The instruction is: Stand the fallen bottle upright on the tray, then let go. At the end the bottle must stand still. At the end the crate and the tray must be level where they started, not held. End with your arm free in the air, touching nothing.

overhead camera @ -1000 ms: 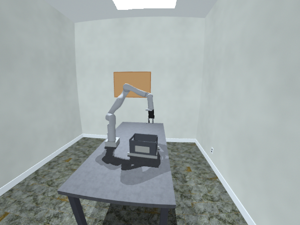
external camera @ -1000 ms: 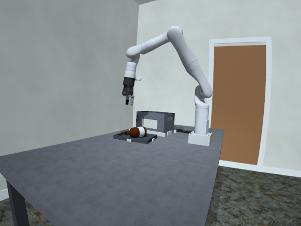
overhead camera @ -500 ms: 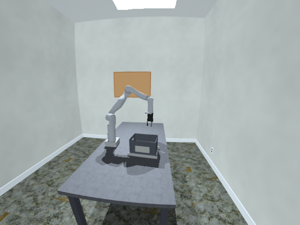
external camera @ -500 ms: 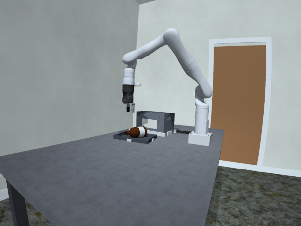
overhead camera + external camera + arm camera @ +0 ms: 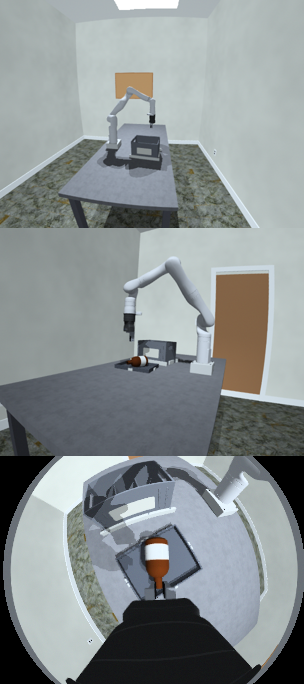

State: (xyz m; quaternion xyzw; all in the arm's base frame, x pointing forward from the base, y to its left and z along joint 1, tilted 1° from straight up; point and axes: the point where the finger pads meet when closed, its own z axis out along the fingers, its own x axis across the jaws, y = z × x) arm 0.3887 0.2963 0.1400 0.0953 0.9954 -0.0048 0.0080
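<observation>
The bottle lies 10 mm behind my hand, 50 mm to the right of it and 160 mm below it. Also, from my hand: tray (20 mm behind, 50 mm to the right, 190 mm below); then crate (30 mm ahead, 330 mm to the right, 120 mm below).
</observation>
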